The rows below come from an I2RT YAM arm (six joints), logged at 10 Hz.
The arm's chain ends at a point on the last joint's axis. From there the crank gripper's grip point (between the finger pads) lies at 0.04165 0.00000 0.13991 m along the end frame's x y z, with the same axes.
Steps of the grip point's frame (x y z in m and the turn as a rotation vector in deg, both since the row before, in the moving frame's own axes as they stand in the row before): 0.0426 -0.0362 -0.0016 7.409 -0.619 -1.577; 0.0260 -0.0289 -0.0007 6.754 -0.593 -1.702; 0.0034 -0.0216 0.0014 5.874 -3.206 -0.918; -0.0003 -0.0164 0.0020 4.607 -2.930 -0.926; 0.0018 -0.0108 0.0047 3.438 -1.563 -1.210; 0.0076 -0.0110 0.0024 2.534 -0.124 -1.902; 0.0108 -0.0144 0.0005 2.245 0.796 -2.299; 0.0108 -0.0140 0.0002 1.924 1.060 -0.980
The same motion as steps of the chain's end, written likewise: 0.0444 -0.0170 -0.0008 7.409 -0.619 -1.577; 0.0277 -0.0112 -0.0001 6.754 -0.593 -1.702; 0.0114 -0.0066 0.0001 5.874 -3.206 -0.918; 0.0070 -0.0045 0.0005 4.607 -2.930 -0.926; 0.0057 -0.0015 0.0039 3.438 -1.563 -1.210; 0.0080 -0.0034 0.0025 2.534 -0.124 -1.902; 0.0090 -0.0072 0.0012 2.245 0.796 -2.299; 0.0083 -0.0086 0.0011 1.924 1.060 -0.980
